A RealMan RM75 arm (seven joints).
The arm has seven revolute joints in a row. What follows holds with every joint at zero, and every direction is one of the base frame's.
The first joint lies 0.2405 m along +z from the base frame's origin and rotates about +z.
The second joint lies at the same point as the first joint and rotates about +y.
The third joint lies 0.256 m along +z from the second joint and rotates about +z.
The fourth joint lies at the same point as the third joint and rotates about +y.
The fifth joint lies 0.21 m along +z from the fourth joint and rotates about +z.
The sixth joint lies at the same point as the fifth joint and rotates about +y.
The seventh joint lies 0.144 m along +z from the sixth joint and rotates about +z.
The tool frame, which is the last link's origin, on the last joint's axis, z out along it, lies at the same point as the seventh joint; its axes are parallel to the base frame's.
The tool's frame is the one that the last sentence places.
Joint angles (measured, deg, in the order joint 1, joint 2, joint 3, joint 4, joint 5, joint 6, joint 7), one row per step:
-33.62 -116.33 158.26 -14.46 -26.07 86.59 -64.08
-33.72 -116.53 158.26 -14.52 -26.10 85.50 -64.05
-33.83 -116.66 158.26 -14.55 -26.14 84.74 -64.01
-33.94 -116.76 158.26 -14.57 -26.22 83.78 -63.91
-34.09 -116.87 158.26 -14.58 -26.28 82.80 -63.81
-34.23 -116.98 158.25 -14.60 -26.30 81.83 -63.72
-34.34 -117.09 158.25 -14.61 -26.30 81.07 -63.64
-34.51 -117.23 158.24 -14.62 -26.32 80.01 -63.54
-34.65 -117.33 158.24 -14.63 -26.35 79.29 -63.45
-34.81 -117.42 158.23 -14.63 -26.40 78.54 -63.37
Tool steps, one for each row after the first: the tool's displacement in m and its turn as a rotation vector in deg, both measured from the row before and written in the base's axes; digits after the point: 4 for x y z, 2 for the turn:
-0.0013 0.0013 -0.0017 0.15 0.64 0.67
-0.0007 0.0011 -0.0011 0.13 0.45 0.41
-0.0012 0.0015 -0.0009 0.24 0.62 0.52
-0.0010 0.0016 -0.0011 0.21 0.62 0.48
-0.0011 0.0015 -0.0011 0.18 0.63 0.49
-0.0008 0.0010 -0.0011 0.11 0.49 0.37
-0.0010 0.0016 -0.0013 0.18 0.67 0.52
-0.0005 0.0012 -0.0009 0.14 0.46 0.31
-0.0005 0.0014 -0.0008 0.17 0.46 0.33

